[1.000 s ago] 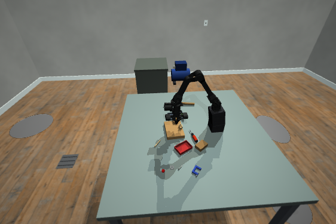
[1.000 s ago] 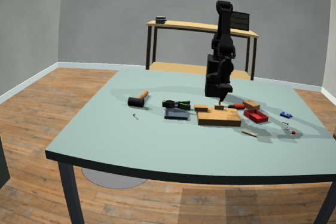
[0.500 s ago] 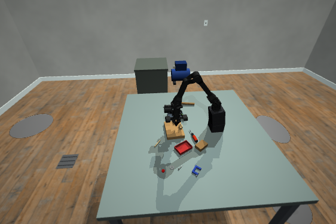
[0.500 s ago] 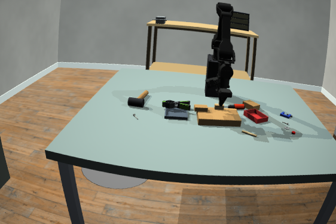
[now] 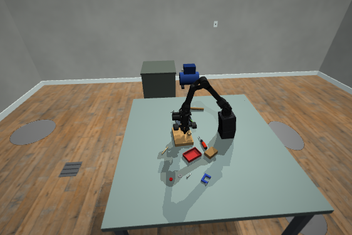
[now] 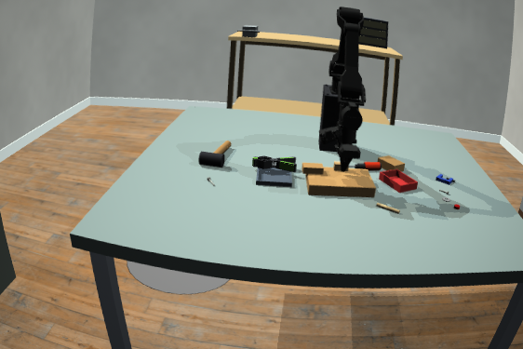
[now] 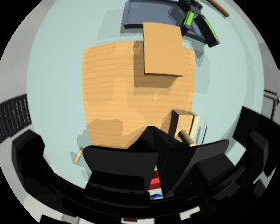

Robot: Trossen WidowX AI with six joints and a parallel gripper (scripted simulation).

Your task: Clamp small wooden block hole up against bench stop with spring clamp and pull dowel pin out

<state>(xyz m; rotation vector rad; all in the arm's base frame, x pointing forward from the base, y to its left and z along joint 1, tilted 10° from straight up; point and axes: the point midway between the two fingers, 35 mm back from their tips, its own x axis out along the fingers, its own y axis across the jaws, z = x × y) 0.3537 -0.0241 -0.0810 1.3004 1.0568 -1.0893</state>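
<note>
Right now the dowel pin is 30 mm behind my hand and 20 mm below it. From my hand the other things lie so: red tray: 20 mm behind, 200 mm to the left, 70 mm below; wooden board: 20 mm ahead, 10 mm to the right, 60 mm below; dark tray: 40 mm behind, 200 mm to the right, 70 mm below.
</note>
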